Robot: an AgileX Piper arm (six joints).
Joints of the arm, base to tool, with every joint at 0 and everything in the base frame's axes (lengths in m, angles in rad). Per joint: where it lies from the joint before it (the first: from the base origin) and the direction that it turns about. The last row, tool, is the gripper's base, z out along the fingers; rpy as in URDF.
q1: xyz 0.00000 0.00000 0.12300 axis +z
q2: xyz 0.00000 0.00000 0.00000 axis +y
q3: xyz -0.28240 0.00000 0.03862 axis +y
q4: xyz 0.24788 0.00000 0.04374 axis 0.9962 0 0.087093
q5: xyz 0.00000 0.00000 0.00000 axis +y
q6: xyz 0.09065 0.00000 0.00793 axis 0.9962 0 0.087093
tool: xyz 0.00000 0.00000 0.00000 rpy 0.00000 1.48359 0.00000
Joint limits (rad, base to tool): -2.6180..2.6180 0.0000..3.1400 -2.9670..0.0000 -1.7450..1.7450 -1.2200..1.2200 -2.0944..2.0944
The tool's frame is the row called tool.
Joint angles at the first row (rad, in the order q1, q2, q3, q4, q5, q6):
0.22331 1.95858 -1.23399 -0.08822 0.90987 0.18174
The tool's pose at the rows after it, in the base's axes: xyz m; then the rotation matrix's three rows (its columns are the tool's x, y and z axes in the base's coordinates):
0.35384 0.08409 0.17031; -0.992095 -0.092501 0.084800; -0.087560 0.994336 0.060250; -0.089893 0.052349 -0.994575
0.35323 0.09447 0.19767; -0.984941 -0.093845 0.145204; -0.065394 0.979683 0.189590; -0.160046 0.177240 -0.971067
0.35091 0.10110 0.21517; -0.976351 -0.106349 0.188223; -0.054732 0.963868 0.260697; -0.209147 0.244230 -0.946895
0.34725 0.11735 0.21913; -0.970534 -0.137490 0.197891; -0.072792 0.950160 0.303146; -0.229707 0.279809 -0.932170
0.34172 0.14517 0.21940; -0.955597 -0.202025 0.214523; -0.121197 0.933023 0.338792; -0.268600 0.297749 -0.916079
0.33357 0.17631 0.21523; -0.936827 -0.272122 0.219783; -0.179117 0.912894 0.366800; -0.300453 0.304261 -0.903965
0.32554 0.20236 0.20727; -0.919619 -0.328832 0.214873; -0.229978 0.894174 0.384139; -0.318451 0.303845 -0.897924
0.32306 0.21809 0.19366; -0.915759 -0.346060 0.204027; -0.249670 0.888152 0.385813; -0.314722 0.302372 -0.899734
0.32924 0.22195 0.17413; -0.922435 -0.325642 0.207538; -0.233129 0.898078 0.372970; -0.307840 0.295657 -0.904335
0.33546 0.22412 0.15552; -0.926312 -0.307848 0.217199; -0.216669 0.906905 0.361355; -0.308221 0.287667 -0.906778
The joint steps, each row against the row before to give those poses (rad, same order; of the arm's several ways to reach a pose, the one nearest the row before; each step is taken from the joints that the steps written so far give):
0.00001 -0.04553 -0.02882 0.13879 0.00224 -0.07786
-0.00001 -0.05729 -0.02217 0.14416 -0.00247 -0.06757
0.00449 -0.03931 -0.00730 0.07821 -0.00784 -0.03632
0.03837 -0.00765 -0.00001 0.04322 -0.01785 -0.01270
0.07485 0.00348 0.00002 0.02406 -0.04818 -0.00677
0.08667 0.01537 -0.00002 0.01099 -0.05312 -0.00002
0.07293 0.02455 0.00001 0.00441 -0.04613 0.00003
0.04049 0.03940 -0.00184 0.00258 -0.03747 0.00810
0.00356 0.05323 -0.00003 -0.00093 -0.04968 0.01139
-0.00002 0.05023 0.00001 0.00000 -0.05259 0.00570

